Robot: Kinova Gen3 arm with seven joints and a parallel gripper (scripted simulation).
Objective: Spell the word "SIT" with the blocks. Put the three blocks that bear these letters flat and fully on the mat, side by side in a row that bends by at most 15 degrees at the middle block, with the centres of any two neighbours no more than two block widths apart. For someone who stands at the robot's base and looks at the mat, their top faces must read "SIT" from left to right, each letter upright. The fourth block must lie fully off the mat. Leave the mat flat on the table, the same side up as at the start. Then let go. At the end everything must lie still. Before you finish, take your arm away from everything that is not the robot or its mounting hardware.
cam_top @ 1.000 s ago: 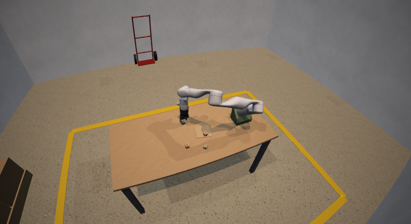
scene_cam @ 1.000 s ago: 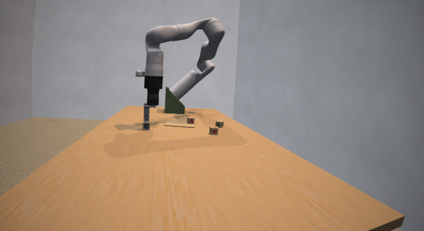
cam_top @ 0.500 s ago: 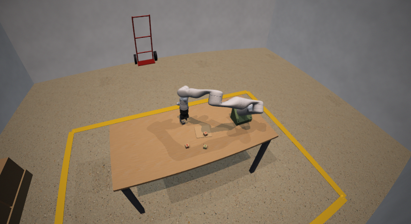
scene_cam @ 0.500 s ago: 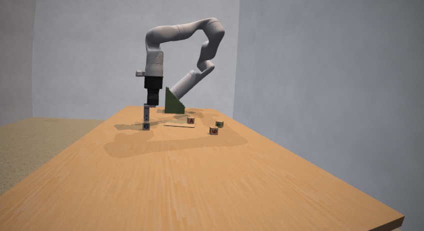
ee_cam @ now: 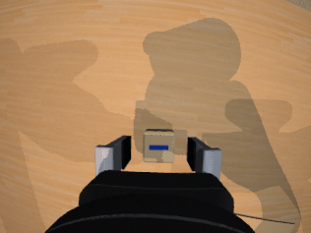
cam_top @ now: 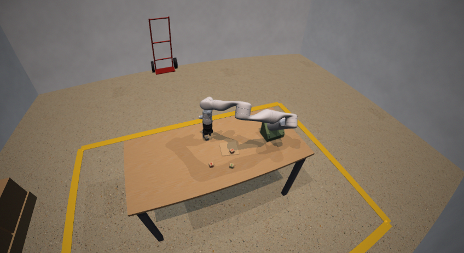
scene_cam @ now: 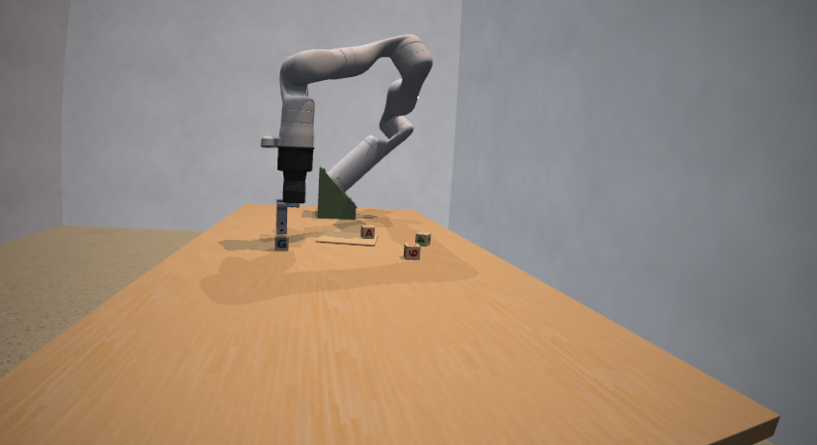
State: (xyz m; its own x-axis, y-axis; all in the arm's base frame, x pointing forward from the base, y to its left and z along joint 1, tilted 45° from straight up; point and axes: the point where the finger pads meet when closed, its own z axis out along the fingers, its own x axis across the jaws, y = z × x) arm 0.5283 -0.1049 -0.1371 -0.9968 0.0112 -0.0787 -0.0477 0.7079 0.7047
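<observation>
My hand is 4 cm above the blue-marked block. The rest, counted from my hand: green-marked block 34 cm to the left, 6 cm behind, 4 cm below; then tan mat 17 cm to the left, 13 cm behind, 5 cm below; then E block 27 cm to the left, 8 cm ahead, 4 cm below.
</observation>
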